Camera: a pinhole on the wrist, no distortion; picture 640 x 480 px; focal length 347.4 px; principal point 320.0 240.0 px. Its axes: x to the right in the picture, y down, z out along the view. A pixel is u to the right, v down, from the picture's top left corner.
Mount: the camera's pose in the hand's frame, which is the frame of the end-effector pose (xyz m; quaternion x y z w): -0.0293 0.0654 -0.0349 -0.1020 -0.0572 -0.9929 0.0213
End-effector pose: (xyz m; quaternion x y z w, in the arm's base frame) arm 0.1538 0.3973 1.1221 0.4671 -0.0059 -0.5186 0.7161
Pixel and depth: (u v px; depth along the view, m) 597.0 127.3 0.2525
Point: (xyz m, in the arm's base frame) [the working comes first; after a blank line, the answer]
In the camera's frame: 0.2013 -0.0819 0.2525

0.0763 0.3754 1.4598
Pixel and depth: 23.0 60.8 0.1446
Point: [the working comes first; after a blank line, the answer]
In the camera's frame: -0.1236 -0.0746 0.1446

0.2902 0.2663 1.2155
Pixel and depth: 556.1 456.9 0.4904
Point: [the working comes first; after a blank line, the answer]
In the camera's frame: 0.3333 0.3062 0.4904

-0.3662 0.2120 1.4143
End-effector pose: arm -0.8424 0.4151 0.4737 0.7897 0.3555 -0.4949 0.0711
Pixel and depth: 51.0 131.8 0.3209
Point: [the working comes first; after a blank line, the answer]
In the camera's frame: -0.2485 -0.0999 0.3209

-0.7970 0.2942 0.0888
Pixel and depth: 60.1 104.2 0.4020
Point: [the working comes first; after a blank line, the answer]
In the camera's frame: -0.3007 -0.1571 0.4020

-0.7828 0.2469 -0.0119
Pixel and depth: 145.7 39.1 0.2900
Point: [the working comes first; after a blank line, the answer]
In the camera's frame: -0.1455 -0.1677 0.2900

-0.7753 0.2029 0.1745
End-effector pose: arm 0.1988 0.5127 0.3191 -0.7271 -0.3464 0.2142 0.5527
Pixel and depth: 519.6 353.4 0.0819
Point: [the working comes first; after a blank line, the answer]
In the camera's frame: 0.0471 0.0267 0.0819

0.1331 0.5007 0.2531
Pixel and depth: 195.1 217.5 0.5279
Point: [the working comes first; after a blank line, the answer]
In the camera's frame: -0.1898 -0.0342 0.5279

0.1147 0.9661 0.0487
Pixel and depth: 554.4 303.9 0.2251
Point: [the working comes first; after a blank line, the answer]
In the camera's frame: 0.1519 0.0414 0.2251

-0.0287 0.5531 0.2005
